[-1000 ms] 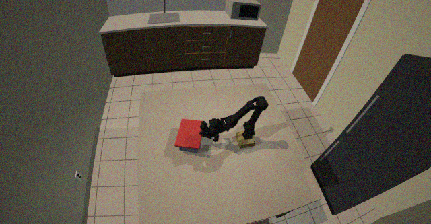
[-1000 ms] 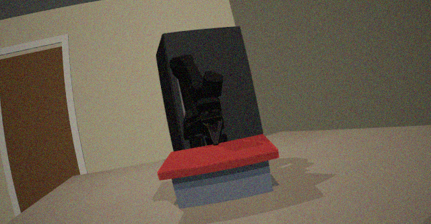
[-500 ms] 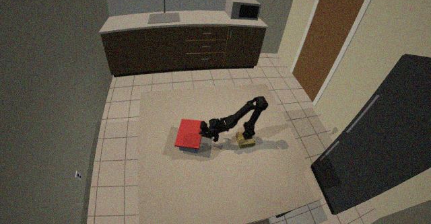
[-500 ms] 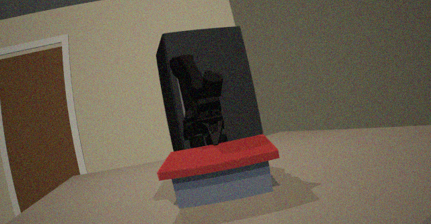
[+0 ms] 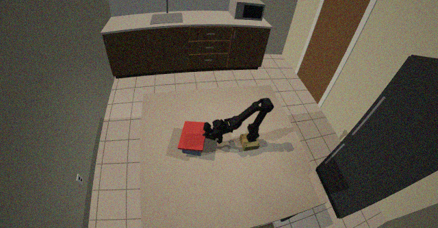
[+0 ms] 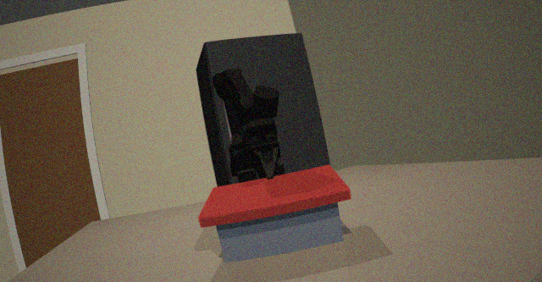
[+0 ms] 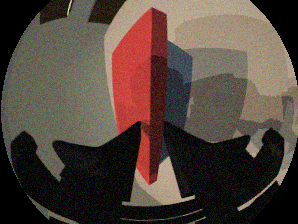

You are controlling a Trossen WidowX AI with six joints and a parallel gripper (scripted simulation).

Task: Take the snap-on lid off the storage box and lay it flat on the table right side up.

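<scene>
Now: gripper tip 70 mm short of the red lid, 20 mm to the left of it and 10 mm above it. Also, from my gripper tip: grey-blue storage box (70 mm ahead, 60 mm below, 20 mm to the right).
</scene>
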